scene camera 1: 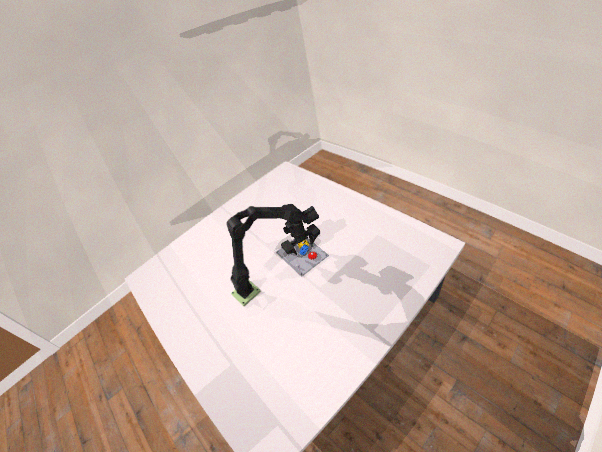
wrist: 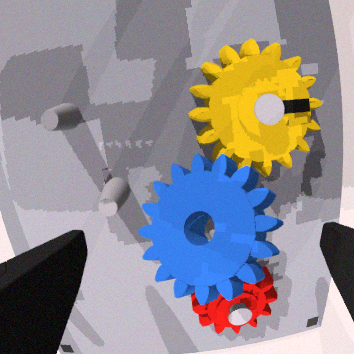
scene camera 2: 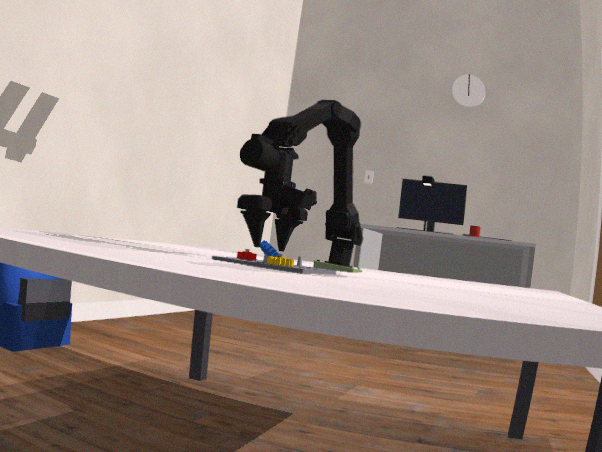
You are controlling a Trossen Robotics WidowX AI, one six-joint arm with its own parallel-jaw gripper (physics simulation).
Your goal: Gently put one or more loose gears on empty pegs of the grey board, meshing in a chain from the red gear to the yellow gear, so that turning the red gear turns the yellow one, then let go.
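Places are measured from the arm's base along level axes (x back, y left, z down), in metres.
Where they show: gripper, fingertip midpoint: [scene camera 1: 303, 249] [wrist: 207, 240] [scene camera 2: 269, 249]; arm's base, origin of the base link: [scene camera 1: 245, 291] [scene camera 2: 338, 265].
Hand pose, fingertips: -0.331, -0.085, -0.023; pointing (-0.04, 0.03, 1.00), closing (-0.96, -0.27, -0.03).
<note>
Things, the pixels of their centre, and the offset from my fingertips, as dx, dy, dz. Level surfaces: height alone.
- grey board, body centre: [wrist: 166, 197] [scene camera 2: 275, 260] [scene camera 1: 301, 252] +0.011, +0.013, +0.021
- yellow gear, body centre: [wrist: 258, 107] [scene camera 2: 280, 260] -0.034, +0.038, +0.019
- small red gear, body centre: [wrist: 234, 298] [scene camera 2: 246, 255] [scene camera 1: 312, 255] -0.004, -0.047, +0.019
- blue gear, body centre: [wrist: 209, 228] [scene camera 2: 269, 252] [scene camera 1: 304, 249] -0.002, +0.002, +0.006
- white table, its level: dz +0.036
The grey board [scene camera 1: 300, 266] [wrist: 45, 170] lies on the table. The yellow gear [scene camera 1: 303, 243] [scene camera 2: 280, 261] [wrist: 230, 107] sits flat on its peg. The small red gear [scene camera 1: 312, 255] [scene camera 2: 246, 256] [wrist: 255, 300] is on its peg. The blue gear [scene camera 1: 304, 250] [scene camera 2: 267, 248] [wrist: 225, 200] is tilted between them, its raised edge overlapping the red gear in the wrist view. A light peg tip shows off-centre in its hole. My gripper [scene camera 1: 303, 246] [scene camera 2: 269, 247] [wrist: 207, 240] is open and empty, its fingertips on either side of the blue gear, apart from it.
Two bare pegs [wrist: 61, 117] [wrist: 115, 196] stand on the board left of the gears in the wrist view. The arm's green base plate [scene camera 1: 254, 294] [scene camera 2: 322, 265] is on the white table [scene camera 1: 280, 360] [scene camera 2: 425, 295] near the board.
</note>
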